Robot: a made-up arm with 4 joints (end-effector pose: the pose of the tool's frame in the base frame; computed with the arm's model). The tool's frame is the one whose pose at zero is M.
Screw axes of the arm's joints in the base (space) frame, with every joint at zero. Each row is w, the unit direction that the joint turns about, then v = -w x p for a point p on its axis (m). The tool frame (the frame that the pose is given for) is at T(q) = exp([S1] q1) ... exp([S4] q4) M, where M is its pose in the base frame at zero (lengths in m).
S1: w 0 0 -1 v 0.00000 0.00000 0.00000
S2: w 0 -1 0 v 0.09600 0.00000 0.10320
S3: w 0 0 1 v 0.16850 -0.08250 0.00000
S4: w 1 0 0 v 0.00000 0.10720 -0.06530
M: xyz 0.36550 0.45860 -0.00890 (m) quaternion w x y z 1 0 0 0
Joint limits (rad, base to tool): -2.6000..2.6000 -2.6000..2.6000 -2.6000..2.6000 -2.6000..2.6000
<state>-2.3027 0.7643 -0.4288 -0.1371</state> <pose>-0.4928 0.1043 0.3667 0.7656 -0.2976 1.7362</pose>
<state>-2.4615 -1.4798 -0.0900 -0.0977</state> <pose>-0.1074 -0.4518 -0.4074 -1.7953 0.4432 1.8918</pose>
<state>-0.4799 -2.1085 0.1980 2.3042</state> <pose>-0.0133 -0.0639 -0.5443 0.9973 1.3267 -1.9097</pose>
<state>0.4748 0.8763 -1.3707 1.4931</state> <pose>-0.2453 0.0133 0.5667 1.3594 -2.0709 -0.7259</pose>
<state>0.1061 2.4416 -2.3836 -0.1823</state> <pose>-0.1361 -0.2034 0.3328 2.3633 -1.0195 -1.0114</pose>
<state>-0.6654 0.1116 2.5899 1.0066</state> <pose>-0.3209 -0.0712 0.3576 0.2082 -1.3982 -2.7435</pose>
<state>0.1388 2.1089 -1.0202 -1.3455</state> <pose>0.1032 -0.1557 0.4926 0.0773 -1.0554 -1.6577</pose>
